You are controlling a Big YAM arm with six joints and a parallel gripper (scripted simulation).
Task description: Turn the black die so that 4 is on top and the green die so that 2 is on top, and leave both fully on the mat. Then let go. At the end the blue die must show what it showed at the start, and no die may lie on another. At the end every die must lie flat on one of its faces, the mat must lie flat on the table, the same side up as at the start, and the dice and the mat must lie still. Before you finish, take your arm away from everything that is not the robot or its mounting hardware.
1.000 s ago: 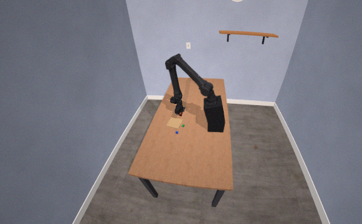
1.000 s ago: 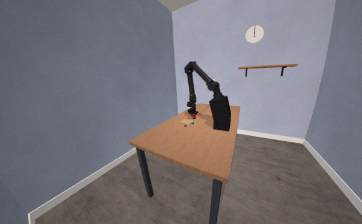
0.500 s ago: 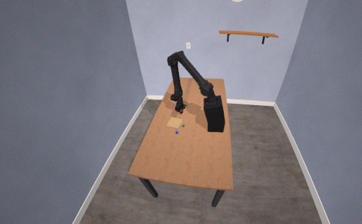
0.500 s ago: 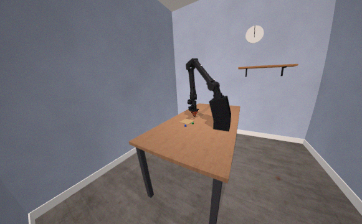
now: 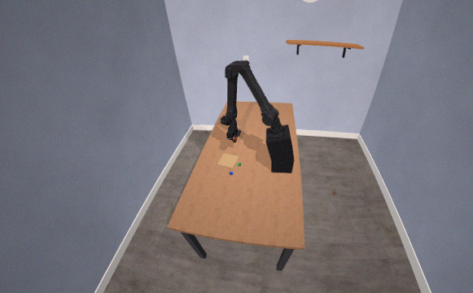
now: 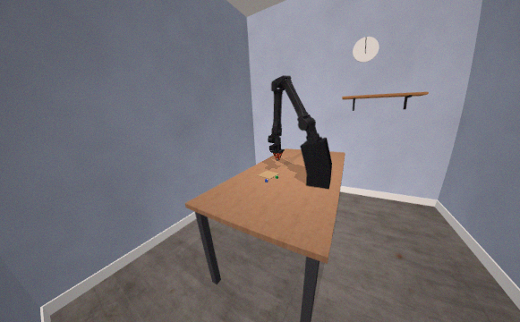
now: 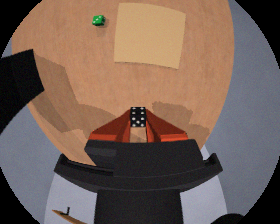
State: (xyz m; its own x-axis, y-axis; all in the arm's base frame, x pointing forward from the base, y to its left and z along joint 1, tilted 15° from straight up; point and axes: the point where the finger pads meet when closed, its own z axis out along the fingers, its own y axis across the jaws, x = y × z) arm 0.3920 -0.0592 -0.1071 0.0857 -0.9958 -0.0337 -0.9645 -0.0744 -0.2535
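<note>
My gripper is now 6 cm past the blue die, 25 cm to the right of it and 10 cm above it. From my hand the other things lie so: black die right at my hand; then green die 9 cm behind, 15 cm to the left, 10 cm below; then tan mat 2 cm ahead, 13 cm to the left, 11 cm below.
</note>
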